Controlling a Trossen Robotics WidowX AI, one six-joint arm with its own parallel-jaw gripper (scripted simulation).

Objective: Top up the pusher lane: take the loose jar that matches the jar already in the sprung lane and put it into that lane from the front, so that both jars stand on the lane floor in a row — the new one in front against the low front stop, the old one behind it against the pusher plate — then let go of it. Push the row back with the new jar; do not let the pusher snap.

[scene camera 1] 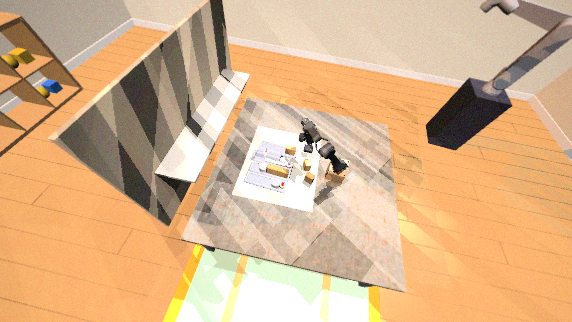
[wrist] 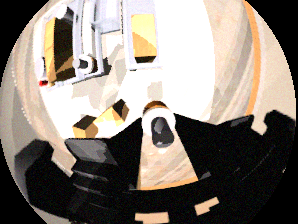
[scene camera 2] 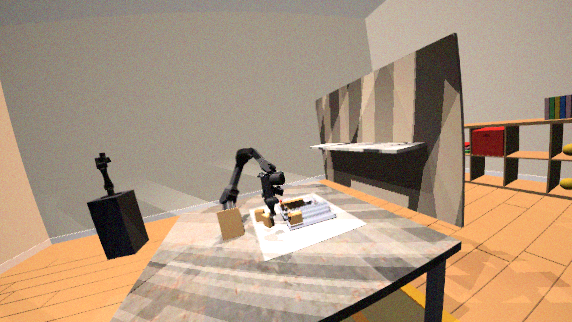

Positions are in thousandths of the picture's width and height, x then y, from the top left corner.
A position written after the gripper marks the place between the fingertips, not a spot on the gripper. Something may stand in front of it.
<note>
In view: the gripper (wrist: 529, 529) and a shelf (scene camera 1: 326, 495).
The shelf is seen too in scene camera 2 (scene camera 2: 632, 455).
</note>
